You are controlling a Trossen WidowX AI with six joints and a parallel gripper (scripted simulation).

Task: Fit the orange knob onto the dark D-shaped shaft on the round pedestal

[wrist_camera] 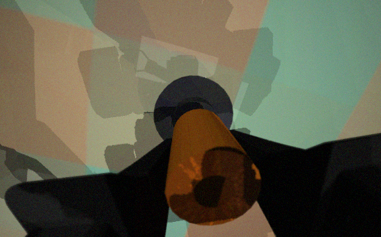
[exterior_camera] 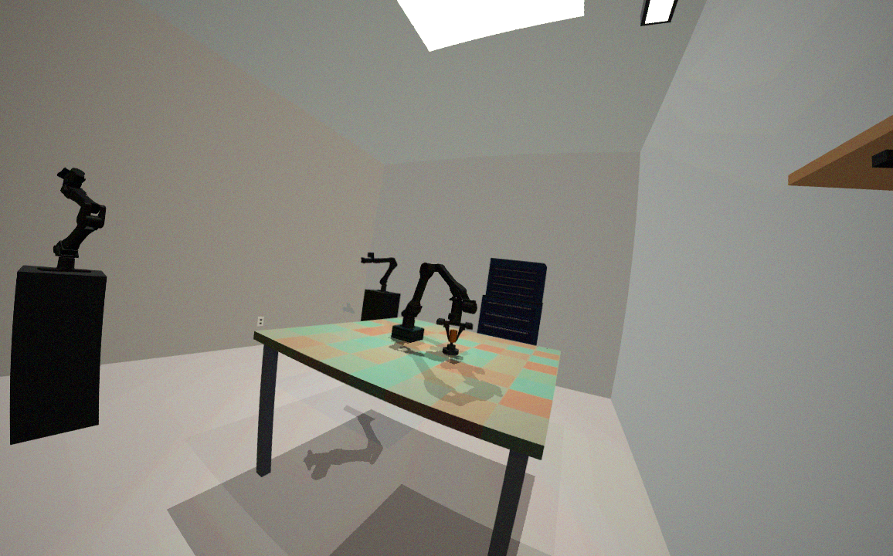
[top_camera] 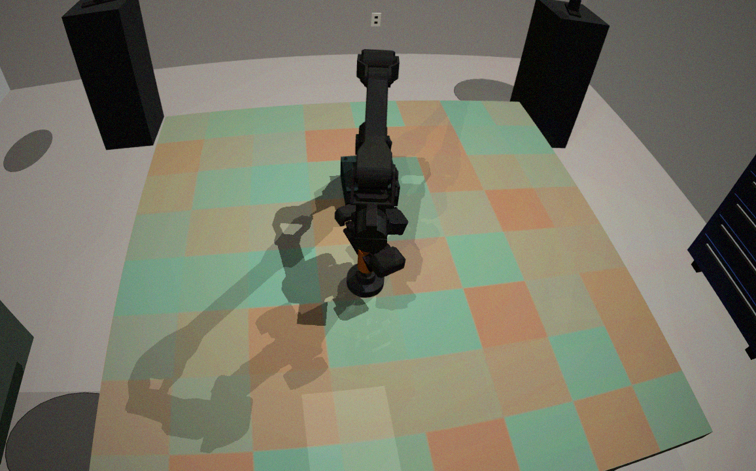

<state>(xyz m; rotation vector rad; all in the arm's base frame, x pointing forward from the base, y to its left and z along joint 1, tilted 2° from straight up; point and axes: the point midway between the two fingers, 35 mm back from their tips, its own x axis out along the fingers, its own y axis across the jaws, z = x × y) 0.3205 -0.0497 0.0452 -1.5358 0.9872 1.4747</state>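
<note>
Right now the orange knob is 20 mm above my gripper tip. The rest, counted from my gripper tip: pedestal: 40 mm below.
</note>
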